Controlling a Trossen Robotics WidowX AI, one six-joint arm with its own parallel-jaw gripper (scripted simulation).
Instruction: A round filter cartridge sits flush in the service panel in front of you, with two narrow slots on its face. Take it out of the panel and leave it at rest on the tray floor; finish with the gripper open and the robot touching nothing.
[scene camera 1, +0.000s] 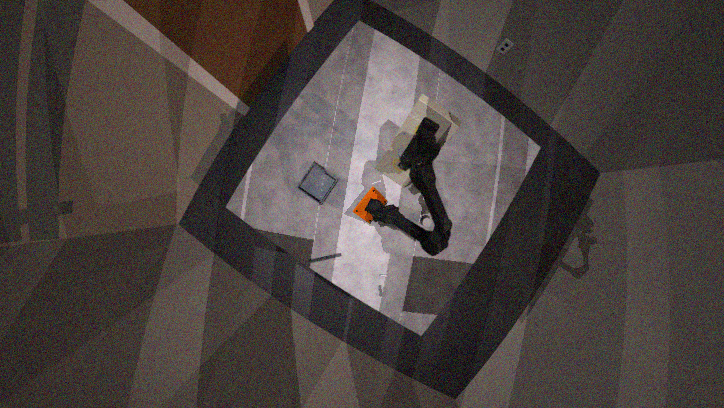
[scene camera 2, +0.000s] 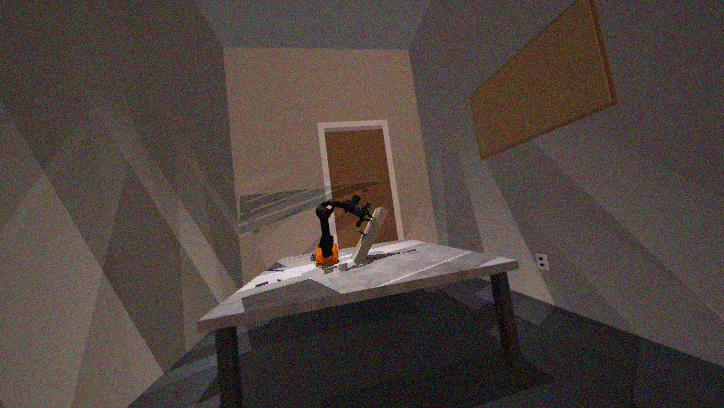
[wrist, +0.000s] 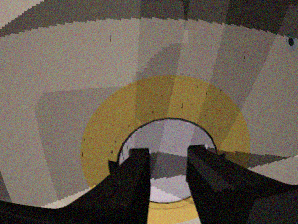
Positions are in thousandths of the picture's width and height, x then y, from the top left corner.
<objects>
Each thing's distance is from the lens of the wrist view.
my gripper (wrist: 559, 685): 0.10 m
round filter cartridge (wrist: 565, 627): 0.08 m
service panel (wrist: 277, 368): 0.08 m
</objects>
